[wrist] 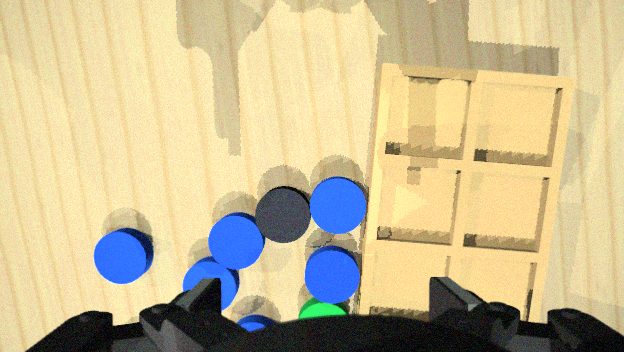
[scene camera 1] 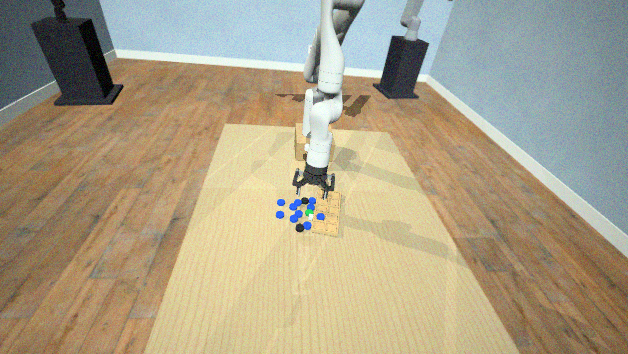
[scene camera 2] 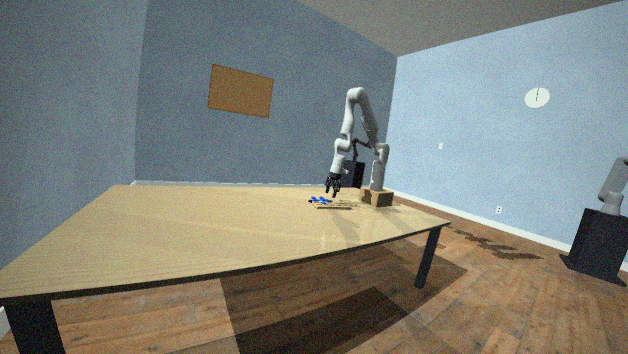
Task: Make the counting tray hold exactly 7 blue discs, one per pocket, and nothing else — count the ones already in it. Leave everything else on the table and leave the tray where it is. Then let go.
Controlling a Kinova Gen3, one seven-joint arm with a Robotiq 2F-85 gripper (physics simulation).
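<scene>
The wooden counting tray (scene camera 1: 340, 215) (scene camera 2: 334, 206) (wrist: 465, 167) has two columns of pockets. One blue disc (scene camera 1: 320, 216) sits in its left column in scene camera 1. The four upper pockets in the wrist view are empty; the lower ones are partly hidden. Several blue discs lie left of the tray, among them one blue disc (scene camera 1: 312, 200) (wrist: 338, 205) beside its left wall and another blue disc (scene camera 1: 311, 206) (wrist: 332, 274) below that one. My gripper (scene camera 1: 312, 194) (scene camera 2: 331, 193) (wrist: 325, 301) is wide open and empty, above the discs and the tray's left side.
A black disc (scene camera 1: 305, 200) (wrist: 283, 215) touches the upper blue disc. A green disc (scene camera 1: 309, 212) (wrist: 322, 309) and a small white piece (scene camera 1: 311, 217) lie near the tray's left wall. A second black disc (scene camera 1: 299, 228) lies lower left. The arm's wooden base block (scene camera 2: 377, 197) stands behind.
</scene>
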